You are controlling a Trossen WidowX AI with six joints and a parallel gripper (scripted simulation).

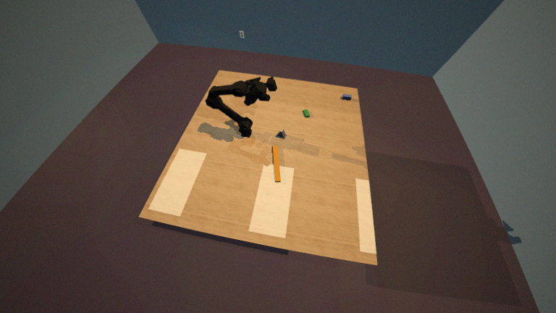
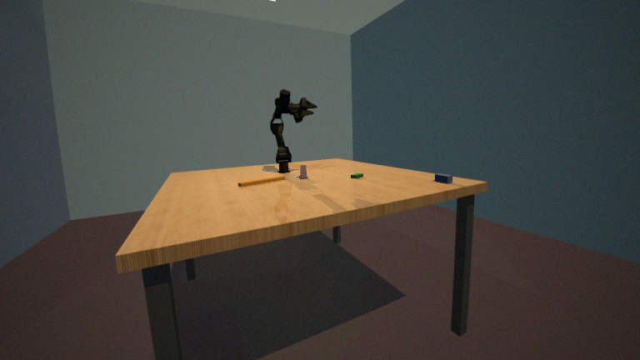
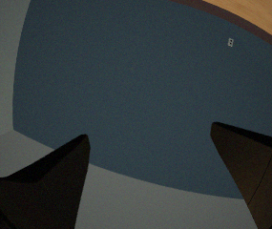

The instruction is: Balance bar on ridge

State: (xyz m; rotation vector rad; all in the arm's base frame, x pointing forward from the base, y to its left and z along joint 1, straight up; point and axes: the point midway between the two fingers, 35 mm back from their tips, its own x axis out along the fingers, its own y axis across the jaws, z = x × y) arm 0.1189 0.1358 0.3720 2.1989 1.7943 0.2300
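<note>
Right now the orange bar is 130 mm ahead of my gripper tip, 360 mm to the right of it and 360 mm below it. Also, from my gripper tip: blue block (610 mm ahead, 330 mm to the left, 350 mm below); green block (290 mm ahead, 90 mm to the left, 360 mm below).
</note>
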